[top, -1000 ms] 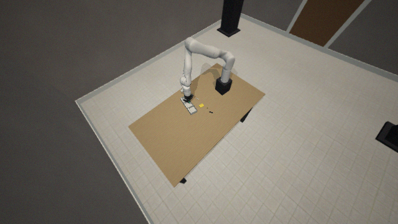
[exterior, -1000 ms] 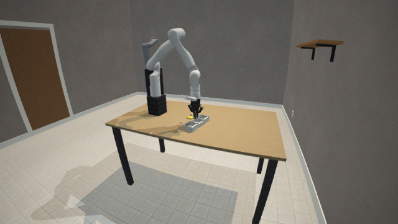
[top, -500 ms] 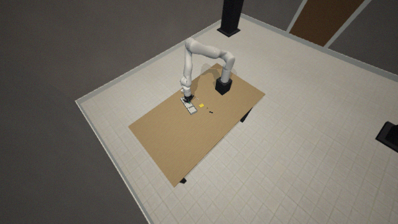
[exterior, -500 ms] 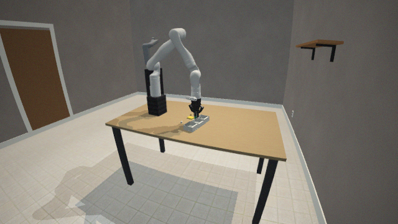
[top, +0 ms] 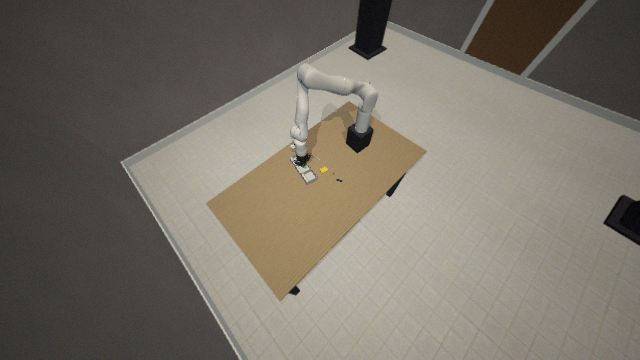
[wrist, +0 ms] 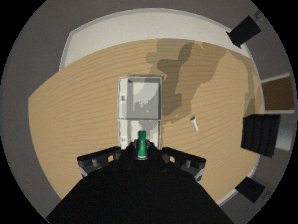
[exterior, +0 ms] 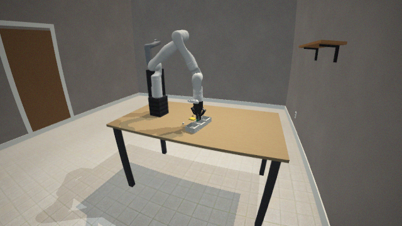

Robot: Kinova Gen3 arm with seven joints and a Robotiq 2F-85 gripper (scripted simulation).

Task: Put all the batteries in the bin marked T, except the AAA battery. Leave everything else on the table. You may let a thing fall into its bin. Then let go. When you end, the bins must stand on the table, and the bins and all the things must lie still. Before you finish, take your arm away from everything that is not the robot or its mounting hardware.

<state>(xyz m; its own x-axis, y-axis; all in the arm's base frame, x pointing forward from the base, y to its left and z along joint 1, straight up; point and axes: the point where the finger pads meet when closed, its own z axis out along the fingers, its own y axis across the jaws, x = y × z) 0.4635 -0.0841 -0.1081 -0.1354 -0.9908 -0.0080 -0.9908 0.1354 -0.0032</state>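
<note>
The grey bin lies 10 mm ahead of my hand and 50 mm below it. From my hand the other things lie so: green battery: 20 mm below; pale stick-like item: 130 mm behind, 20 mm to the right, 60 mm below; yellow block: 110 mm behind, 100 mm to the left, 60 mm below.
</note>
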